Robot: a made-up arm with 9 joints. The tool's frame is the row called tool.
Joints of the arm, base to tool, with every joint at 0 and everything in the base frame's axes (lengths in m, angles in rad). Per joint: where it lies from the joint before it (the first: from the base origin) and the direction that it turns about. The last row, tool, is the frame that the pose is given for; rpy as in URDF.
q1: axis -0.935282 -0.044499 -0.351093 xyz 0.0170 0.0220 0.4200
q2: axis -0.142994 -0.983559 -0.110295 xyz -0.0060 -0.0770 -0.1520
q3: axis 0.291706 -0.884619 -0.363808 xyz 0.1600 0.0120 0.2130
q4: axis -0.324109 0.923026 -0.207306 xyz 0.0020 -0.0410 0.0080
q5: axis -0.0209 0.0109 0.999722 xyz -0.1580 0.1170 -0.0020
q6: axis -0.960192 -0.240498 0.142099 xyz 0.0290 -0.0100 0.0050
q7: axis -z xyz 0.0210 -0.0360 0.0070
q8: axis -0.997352 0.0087 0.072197 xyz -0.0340 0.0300 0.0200
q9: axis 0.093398 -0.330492 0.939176 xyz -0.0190 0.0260 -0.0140
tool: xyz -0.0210 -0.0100 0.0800 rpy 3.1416 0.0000 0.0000
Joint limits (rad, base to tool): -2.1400..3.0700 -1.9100..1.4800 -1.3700..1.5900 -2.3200..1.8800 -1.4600..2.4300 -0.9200..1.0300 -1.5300..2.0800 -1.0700..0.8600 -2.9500..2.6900
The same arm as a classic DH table. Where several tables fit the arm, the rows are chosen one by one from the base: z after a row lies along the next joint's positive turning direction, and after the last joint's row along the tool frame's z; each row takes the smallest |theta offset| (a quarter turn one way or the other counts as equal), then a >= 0, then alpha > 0; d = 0 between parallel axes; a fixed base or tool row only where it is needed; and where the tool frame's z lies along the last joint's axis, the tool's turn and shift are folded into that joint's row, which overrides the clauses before.
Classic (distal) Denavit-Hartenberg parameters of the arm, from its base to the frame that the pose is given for. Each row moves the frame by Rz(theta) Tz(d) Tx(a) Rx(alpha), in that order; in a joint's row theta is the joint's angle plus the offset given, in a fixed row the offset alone. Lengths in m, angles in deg.
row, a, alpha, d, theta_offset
base (fixed), -0.0212, 110.55, 0.4132, -87.28
q1, -0.1360, 77.51, 0.0250, 87.84
q2, 0.2596, 29.72, -0.0065, -52.66
q3, -0.0117, 146.68, 0.0383, -65.51
q4, -0.1098, 100.98, 0.1271, -2.80
q5, -0.0169, -80.82, 0.0427, 84.66
q6, -0.0400, -98.17, -0.0378, -0.91
q7, 0.0297, 94.14, -0.0262, 14.56
q8, 0.0193, 91.62, 0.0519, -19.26
q9, -0.0229, 159.91, -0.0116, -73.29
tool (fixed), 0.0000, 0.00, -0.0693, 15.78
Joint limits (deg, base to tool): -122.61..175.90 -109.43..84.80 -78.50..91.10 -132.93..107.72 -83.65..139.23 -52.71..59.01 -87.66..119.18 -61.31..49.27 -169.02..154.13

